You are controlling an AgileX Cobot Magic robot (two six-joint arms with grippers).
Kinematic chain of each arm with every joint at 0, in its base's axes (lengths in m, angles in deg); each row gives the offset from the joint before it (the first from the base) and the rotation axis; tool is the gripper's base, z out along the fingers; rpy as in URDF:
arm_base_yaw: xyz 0 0 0.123 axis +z
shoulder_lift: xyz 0 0 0 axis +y
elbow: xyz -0.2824 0 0.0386 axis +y
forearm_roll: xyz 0.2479 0 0.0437 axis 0.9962 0 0.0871
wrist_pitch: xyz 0 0 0 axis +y
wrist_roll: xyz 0.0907 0 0.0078 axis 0.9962 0 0.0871
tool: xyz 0 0 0 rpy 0 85 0
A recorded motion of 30 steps. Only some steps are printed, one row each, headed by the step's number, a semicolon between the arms.
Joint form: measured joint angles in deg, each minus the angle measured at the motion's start. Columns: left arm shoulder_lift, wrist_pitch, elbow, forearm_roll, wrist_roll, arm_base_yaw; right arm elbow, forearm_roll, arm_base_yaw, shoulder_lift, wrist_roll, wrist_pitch.
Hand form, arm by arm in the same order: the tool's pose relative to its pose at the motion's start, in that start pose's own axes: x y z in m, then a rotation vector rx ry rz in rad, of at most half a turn. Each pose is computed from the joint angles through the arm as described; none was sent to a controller.
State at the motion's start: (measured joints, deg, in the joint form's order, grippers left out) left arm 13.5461 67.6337 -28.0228 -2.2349 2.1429 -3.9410; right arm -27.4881 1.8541 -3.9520 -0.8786 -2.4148 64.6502
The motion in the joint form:
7: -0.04 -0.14 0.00 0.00 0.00 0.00; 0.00 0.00 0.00 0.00 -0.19 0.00
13: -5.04 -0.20 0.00 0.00 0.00 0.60; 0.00 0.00 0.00 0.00 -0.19 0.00
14: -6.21 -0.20 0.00 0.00 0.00 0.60; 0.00 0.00 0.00 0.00 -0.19 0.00
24: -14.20 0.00 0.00 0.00 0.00 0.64; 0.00 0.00 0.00 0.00 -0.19 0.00
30: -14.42 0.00 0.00 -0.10 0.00 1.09; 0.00 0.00 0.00 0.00 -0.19 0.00
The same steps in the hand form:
7: -0.0002 0.0000 -0.0001 -0.0001 -0.0031 0.0000; 0.0000 0.0000 0.0000 0.0000 0.0000 -0.0033
13: 0.0078 -0.0004 -0.0095 -0.0095 -0.0915 -0.0043; 0.0000 0.0000 0.0000 0.0000 0.0000 -0.0033
14: 0.0098 -0.0005 -0.0116 -0.0100 -0.1119 -0.0035; 0.0000 0.0000 0.0000 0.0000 0.0000 -0.0033
24: 0.0250 -0.0016 -0.0246 -0.0140 -0.2477 0.0016; 0.0000 0.0000 0.0000 0.0000 0.0000 -0.0033
30: 0.0254 -0.0018 -0.0249 -0.0184 -0.2516 -0.0039; 0.0000 0.0000 0.0000 0.0000 0.0000 -0.0033

